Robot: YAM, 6 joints.
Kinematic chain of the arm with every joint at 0, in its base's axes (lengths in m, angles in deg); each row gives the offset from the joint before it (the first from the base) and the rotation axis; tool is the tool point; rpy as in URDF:
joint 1: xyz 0 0 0.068 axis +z
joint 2: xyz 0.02 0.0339 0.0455 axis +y
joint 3: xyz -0.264 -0.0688 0 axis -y
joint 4: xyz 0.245 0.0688 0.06 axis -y
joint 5: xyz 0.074 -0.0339 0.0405 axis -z
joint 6: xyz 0.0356 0 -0.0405 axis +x
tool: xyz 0 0 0 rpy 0 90 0
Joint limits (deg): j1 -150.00..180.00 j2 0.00..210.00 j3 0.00..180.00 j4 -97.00..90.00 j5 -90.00..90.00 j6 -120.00..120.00
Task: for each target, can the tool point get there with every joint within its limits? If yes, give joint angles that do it. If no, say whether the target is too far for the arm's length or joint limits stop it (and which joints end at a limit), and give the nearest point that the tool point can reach.
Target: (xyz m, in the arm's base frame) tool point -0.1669 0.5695 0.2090
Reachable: yes | joints 107.47 152.52 122.17 55.49 19.34 42.08
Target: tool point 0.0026 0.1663 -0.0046
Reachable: yes | joints 87.52 132.83 41.52 -51.96 -7.48 30.64
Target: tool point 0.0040 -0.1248 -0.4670
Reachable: no: joint limits stop it (at a limit: joint 2) | nearest point 0.0049 -0.1523 -0.3673 | short by 0.103 m
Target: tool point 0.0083 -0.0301 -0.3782
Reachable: no: joint limits stop it (at a limit: joint 2) | nearest point 0.0163 -0.0593 -0.3282 | short by 0.058 m
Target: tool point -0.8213 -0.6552 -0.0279
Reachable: no: too far | nearest point -0.5003 -0.3991 0.0284 | short by 0.414 m
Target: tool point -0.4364 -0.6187 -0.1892
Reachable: no: too far | nearest point -0.3452 -0.4894 -0.1242 | short by 0.171 m
